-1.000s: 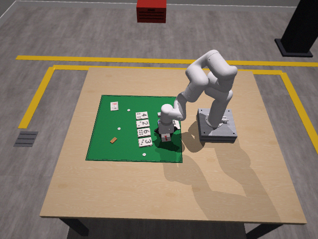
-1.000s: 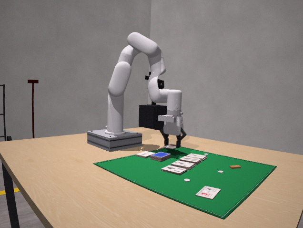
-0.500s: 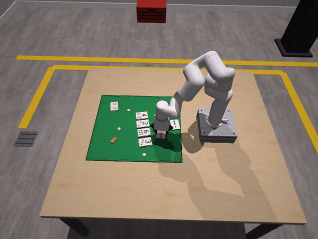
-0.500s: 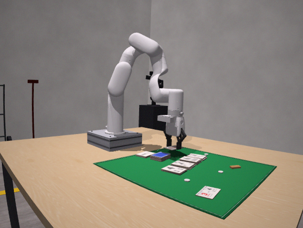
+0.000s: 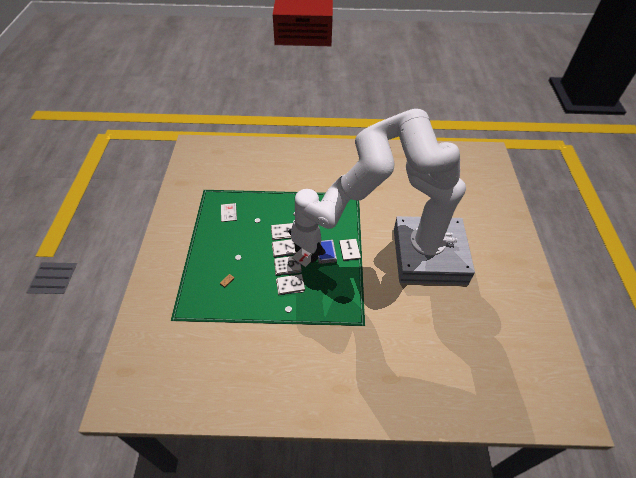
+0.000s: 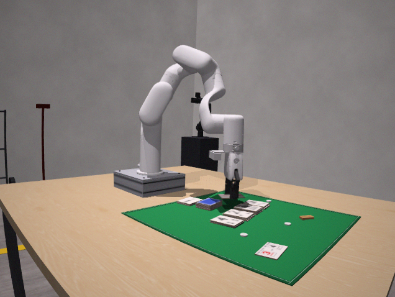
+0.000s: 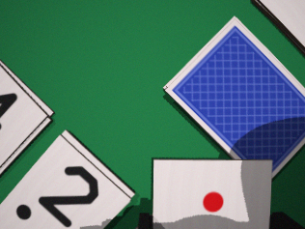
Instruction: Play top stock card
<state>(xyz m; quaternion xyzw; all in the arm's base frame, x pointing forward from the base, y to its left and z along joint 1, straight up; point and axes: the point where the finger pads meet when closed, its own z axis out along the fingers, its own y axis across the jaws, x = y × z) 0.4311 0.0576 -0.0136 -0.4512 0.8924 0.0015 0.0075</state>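
My hand is 12 cm short of the green mat, 5 cm to the left of it and 8 cm above it. Round my hand: brown block: 27 cm ahead, 9 cm to the left, 6 cm below.
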